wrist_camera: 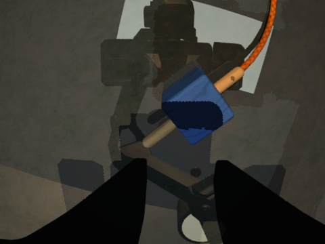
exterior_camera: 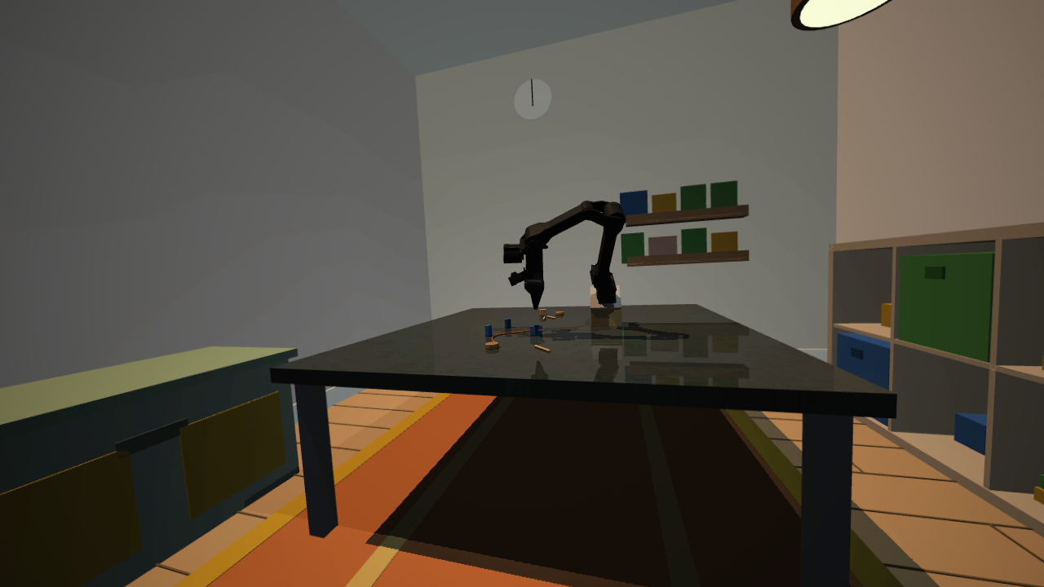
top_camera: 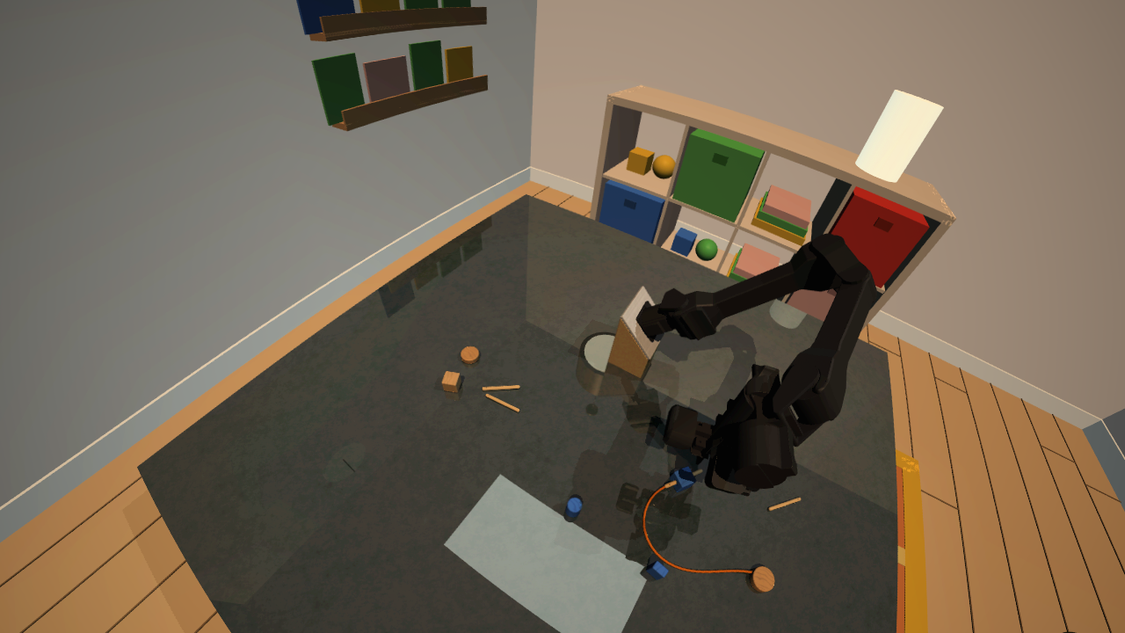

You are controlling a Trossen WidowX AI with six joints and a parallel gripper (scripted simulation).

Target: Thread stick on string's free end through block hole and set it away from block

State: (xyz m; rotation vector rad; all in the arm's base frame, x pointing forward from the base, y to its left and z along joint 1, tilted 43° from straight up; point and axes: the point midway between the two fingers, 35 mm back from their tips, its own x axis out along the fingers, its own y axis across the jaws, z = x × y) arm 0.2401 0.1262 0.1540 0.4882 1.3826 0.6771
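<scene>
Now: gripper tip 6 cm past the loose stick, 21 cm to the right of it and 9 cm above it. The rest, counted from my gripper tip: wooden disc 3 cm behind, 51 cm to the right, 8 cm below; round wooden button 10 cm ahead, 17 cm to the left, 8 cm below; wooden cube 5 cm ahead, 49 cm to the right, 8 cm below.
</scene>
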